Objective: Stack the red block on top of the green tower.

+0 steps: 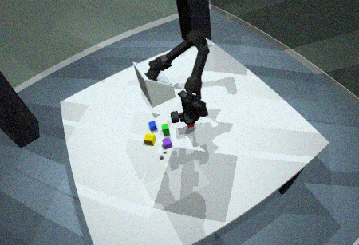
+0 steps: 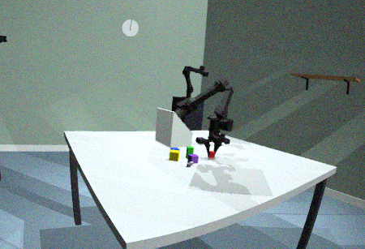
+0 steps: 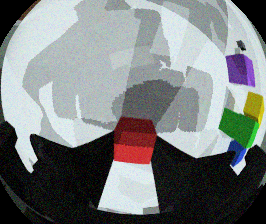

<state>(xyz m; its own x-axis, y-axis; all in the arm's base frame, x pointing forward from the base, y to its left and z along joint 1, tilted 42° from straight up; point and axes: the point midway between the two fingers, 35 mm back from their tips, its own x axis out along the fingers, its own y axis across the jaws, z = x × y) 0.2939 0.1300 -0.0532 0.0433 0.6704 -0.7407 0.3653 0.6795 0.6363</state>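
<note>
Right now my gripper tip is 40 mm short of the purple block, 170 mm to the left of it and 10 mm below it. From my gripper tip the other things lie so: red block 10 mm above; blue block 100 mm behind, 180 mm to the right, 10 mm above; yellow block 30 mm behind, 230 mm to the right, 10 mm above.
</note>
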